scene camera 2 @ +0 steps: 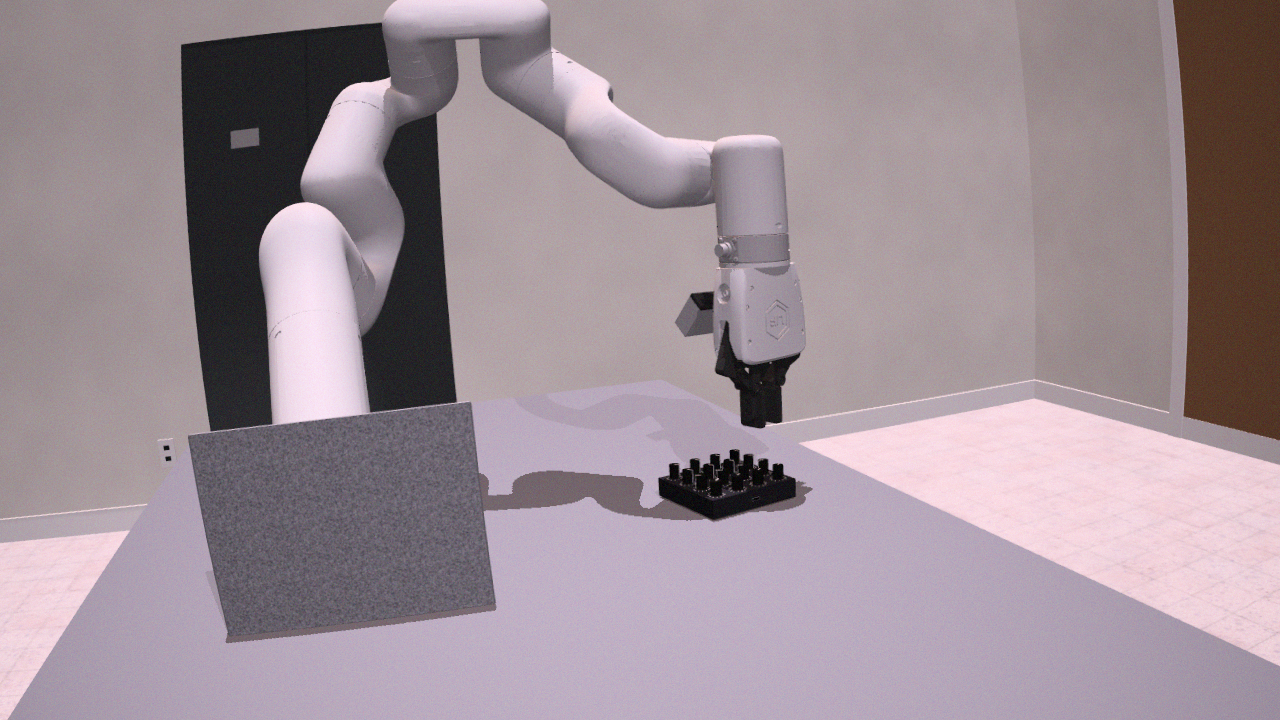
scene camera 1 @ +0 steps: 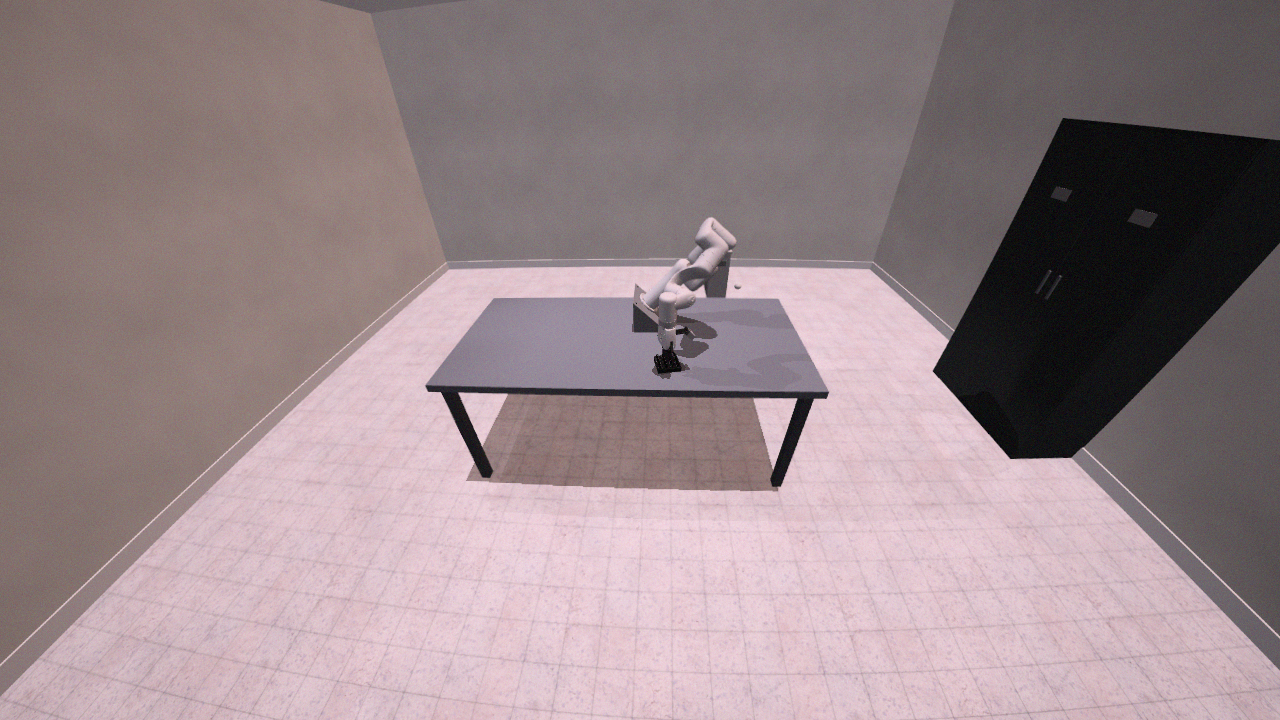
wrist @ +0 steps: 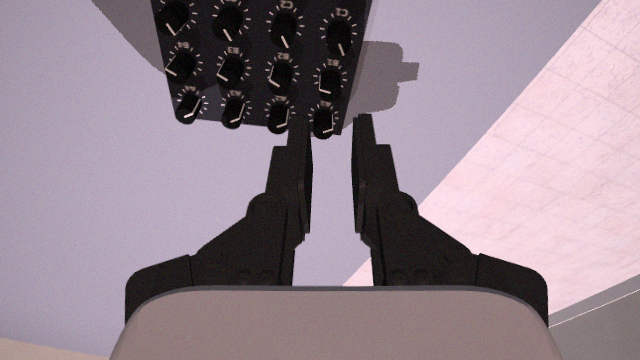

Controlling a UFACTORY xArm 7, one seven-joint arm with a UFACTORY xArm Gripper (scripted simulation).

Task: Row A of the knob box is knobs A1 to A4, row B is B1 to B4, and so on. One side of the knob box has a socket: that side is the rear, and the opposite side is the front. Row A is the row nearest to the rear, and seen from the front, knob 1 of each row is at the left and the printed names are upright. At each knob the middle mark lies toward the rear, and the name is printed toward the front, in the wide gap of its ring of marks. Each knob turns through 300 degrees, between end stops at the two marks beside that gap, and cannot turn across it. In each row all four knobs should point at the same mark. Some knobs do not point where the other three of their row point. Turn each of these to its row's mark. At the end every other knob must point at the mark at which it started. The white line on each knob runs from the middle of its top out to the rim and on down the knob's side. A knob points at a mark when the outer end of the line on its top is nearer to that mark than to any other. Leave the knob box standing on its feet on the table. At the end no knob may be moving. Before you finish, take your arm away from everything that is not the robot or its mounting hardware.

Labels:
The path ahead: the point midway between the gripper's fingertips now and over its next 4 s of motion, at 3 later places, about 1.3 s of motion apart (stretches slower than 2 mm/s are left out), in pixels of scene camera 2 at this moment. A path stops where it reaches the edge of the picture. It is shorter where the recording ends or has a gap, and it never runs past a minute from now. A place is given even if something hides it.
The gripper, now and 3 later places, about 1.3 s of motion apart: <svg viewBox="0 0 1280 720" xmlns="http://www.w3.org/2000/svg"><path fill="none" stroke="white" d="M761 424L762 456L762 466L760 401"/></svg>

